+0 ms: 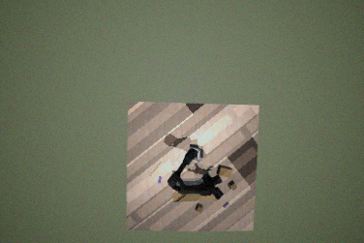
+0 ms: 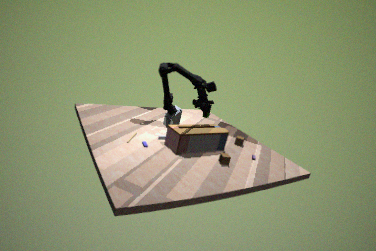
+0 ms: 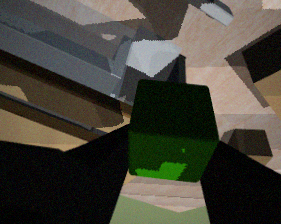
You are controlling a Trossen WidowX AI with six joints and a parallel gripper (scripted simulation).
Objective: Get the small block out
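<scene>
Now: gripper tip 1 cm past the green block, 1 cm to the left of it and 1 cm below it. The rest, counted from my gripper tip: box (10 cm ahead, 12 cm to the right, 11 cm below); thin yellow stick (4 cm ahead, 51 cm to the right, 17 cm below).
</scene>
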